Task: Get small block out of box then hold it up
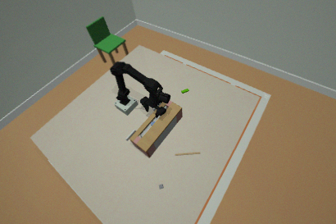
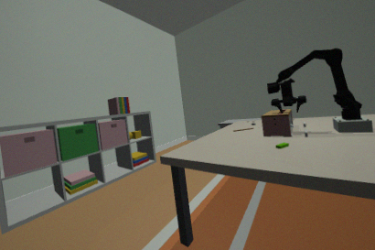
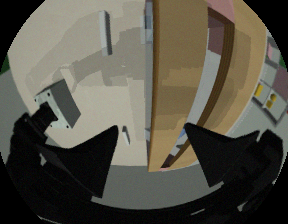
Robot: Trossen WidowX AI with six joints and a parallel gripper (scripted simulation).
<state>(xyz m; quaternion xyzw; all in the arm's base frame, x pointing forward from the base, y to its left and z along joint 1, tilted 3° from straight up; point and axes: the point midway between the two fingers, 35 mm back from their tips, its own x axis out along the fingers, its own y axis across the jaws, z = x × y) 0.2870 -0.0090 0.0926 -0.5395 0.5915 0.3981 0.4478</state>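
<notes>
The box is 6 cm below my gripper tip, 3 cm to the right of it and 3 cm ahead of it. Also, from my gripper tip: blue block 5 cm to the right, 4 cm ahead, 3 cm below; then thin wooden stick 32 cm ahead, 12 cm below, 8 cm to the right.
</notes>
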